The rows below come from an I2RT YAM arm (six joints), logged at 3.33 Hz.
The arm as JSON. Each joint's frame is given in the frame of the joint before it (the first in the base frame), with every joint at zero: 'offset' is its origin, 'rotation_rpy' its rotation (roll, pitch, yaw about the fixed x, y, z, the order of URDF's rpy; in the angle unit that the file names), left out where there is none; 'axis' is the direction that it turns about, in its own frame. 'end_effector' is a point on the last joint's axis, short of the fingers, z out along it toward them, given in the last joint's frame.
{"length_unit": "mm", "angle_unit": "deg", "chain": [
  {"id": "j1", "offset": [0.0, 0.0, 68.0], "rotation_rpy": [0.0, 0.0, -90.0], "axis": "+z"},
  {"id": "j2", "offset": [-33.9, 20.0, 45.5], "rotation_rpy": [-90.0, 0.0, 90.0], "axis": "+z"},
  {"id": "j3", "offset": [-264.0, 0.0, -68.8], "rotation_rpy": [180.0, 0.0, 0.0], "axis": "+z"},
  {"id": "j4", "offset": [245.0, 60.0, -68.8], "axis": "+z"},
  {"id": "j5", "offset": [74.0, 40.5, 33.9], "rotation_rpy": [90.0, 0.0, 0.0], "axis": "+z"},
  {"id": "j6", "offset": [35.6, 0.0, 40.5], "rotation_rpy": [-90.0, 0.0, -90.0], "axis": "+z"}
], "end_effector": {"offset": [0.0, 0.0, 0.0], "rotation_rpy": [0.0, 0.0, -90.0]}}
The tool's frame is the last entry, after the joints.
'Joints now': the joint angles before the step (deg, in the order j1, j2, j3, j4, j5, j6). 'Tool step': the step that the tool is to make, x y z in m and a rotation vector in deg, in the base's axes. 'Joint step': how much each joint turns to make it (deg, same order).
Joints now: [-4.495 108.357 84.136 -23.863 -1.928 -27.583]
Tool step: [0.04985 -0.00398 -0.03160 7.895 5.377 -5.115]
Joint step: [-0.208 13.916 14.455 -6.058 -2.672 8.512]
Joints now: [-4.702 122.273 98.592 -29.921 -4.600 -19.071]
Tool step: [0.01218 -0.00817 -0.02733 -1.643 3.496 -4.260]
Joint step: [-0.570 5.241 2.952 -0.960 3.698 1.926]
